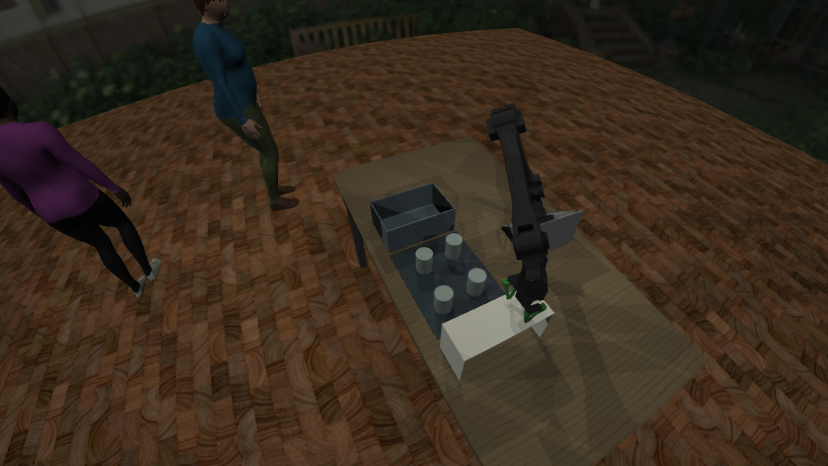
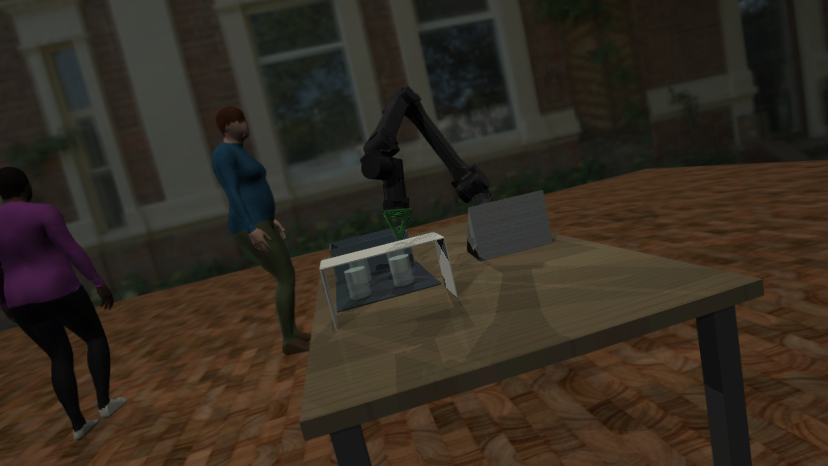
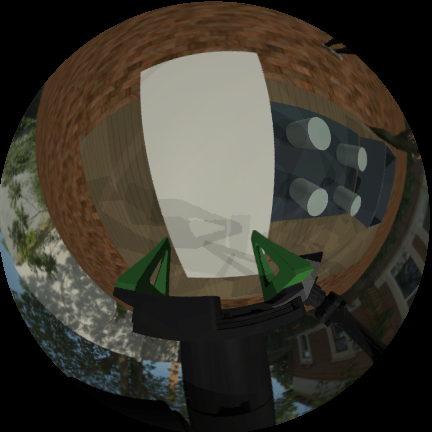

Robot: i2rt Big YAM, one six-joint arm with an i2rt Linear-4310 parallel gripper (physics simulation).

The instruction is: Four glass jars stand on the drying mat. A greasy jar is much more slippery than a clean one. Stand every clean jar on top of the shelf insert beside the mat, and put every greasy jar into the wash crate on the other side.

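Frame: origin at the arm's base, x ahead, y right, z down, level; millimetres.
Seen in the pictures: gripper, between the fingertips: [image 1: 517, 310] [image 2: 399, 238] [image 3: 210, 237]; arm's base, origin of its link: [image 2: 487, 216] [image 3: 304, 290].
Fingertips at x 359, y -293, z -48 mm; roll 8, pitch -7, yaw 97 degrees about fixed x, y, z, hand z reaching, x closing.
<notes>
Offsets run from my fingertips to a thing's top centre. Level surfaces: height alone.
Four pale jars stand upright on the dark drying mat @[dz +173 mm] [image 1: 425, 298] [image 2: 379, 295] [image 3: 300, 165]. The two jars nearer the shelf are one jar @[dz +89, dx +123, dy +212 mm] [image 1: 443, 299] [image 2: 358, 282] [image 3: 319, 133] and another jar @[dz +89, dx -18, dy +219 mm] [image 1: 476, 281] [image 2: 400, 270] [image 3: 317, 201]. The two nearer the crate are one jar @[dz +89, dx +96, dy +398 mm] [image 1: 424, 260] [image 3: 359, 157] and another jar @[dz +89, dx -39, dy +406 mm] [image 1: 453, 246] [image 3: 351, 201]. All look alike. The white shelf insert @[dz +16, dx +53, dy +9 mm] [image 1: 486, 329] [image 2: 376, 250] [image 3: 210, 125] has a bare top. The blue-grey wash crate @[dz +56, dx +28, dy +629 mm] [image 1: 420, 229] [image 2: 362, 240] [image 3: 377, 200] looks empty. My green-fingered gripper [image 1: 518, 308] [image 2: 398, 236] [image 3: 210, 237] is open and empty, above the shelf's end nearer the arm base.
A grey slanted panel [image 1: 562, 229] [image 2: 512, 225] stands on the wooden table @[dz +176 mm] [image 1: 625, 324] [image 2: 521, 329] beside the arm base. A person in blue [image 1: 223, 72] [image 2: 240, 185] and a person in purple [image 1: 46, 167] [image 2: 43, 248] stand on the floor away from the table.
</notes>
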